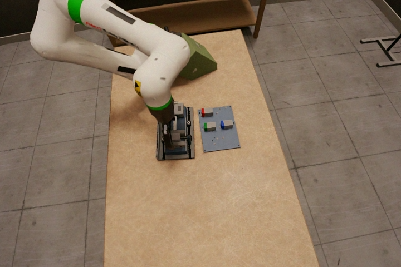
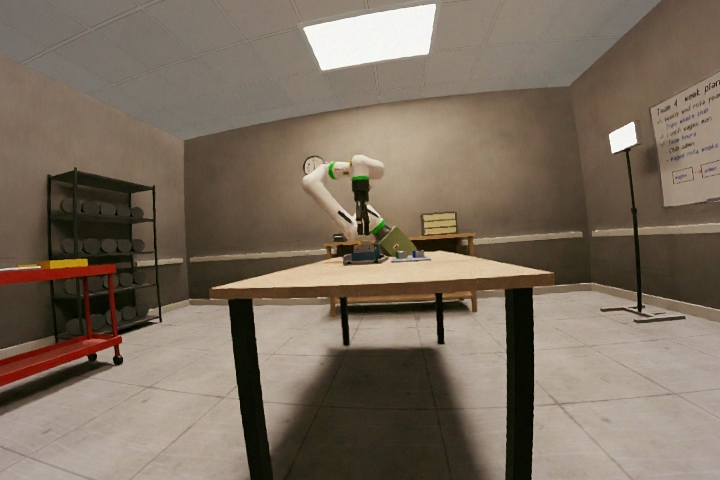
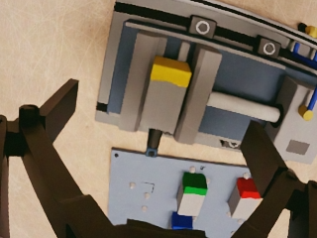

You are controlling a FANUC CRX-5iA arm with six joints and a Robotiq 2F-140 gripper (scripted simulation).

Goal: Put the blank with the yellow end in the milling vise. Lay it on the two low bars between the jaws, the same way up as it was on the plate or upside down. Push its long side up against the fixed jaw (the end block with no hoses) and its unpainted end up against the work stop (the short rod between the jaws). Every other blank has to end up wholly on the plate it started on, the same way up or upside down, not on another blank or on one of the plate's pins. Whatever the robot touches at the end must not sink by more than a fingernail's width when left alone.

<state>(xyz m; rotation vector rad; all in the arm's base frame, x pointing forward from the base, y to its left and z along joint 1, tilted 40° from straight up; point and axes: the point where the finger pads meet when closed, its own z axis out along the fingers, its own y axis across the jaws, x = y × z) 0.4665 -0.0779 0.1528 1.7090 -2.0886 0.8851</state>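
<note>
Right now my hand is 70 mm above the work stop, 50 mm to the right of it and 10 mm short of it. Round my hand: green-ended blank (190 mm to the left, 130 mm below, 40 mm behind); then fixed jaw (80 mm below, 30 mm ahead, 10 mm to the right); then hose end block (160 mm behind, 80 mm below, 40 mm to the left).
</note>
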